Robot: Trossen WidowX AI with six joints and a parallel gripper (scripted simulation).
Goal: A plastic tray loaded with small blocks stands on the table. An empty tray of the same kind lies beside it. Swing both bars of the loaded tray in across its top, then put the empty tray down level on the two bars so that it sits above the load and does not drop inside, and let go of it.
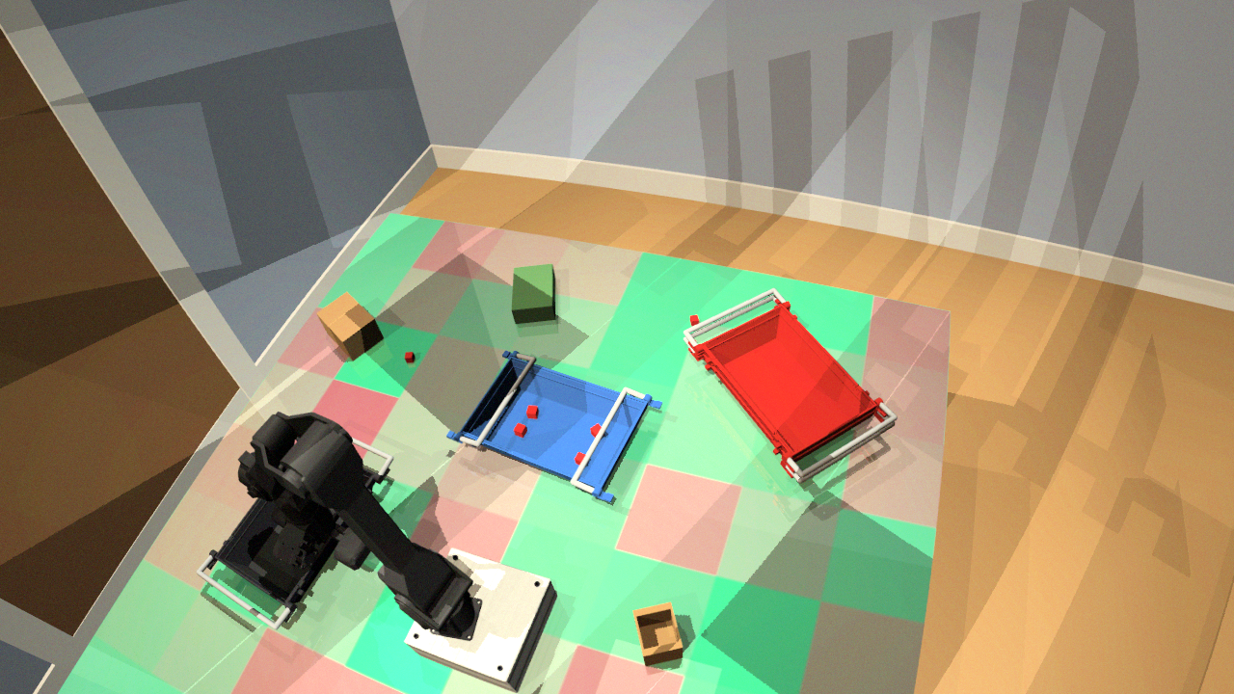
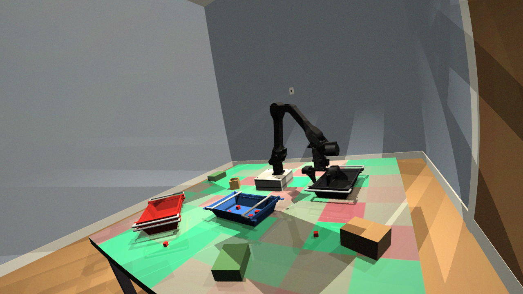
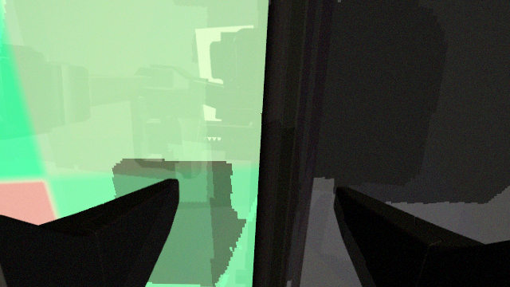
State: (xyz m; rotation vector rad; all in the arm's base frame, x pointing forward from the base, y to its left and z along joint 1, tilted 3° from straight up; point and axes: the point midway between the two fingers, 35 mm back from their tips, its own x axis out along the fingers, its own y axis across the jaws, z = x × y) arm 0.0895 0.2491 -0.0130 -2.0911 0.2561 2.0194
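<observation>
My gripper tip is 20 mm short of the black tray, 80 mm to the right of it and 30 mm below it. The rest, counted from my gripper tip: small brown box (60 mm behind, 530 mm to the right).
</observation>
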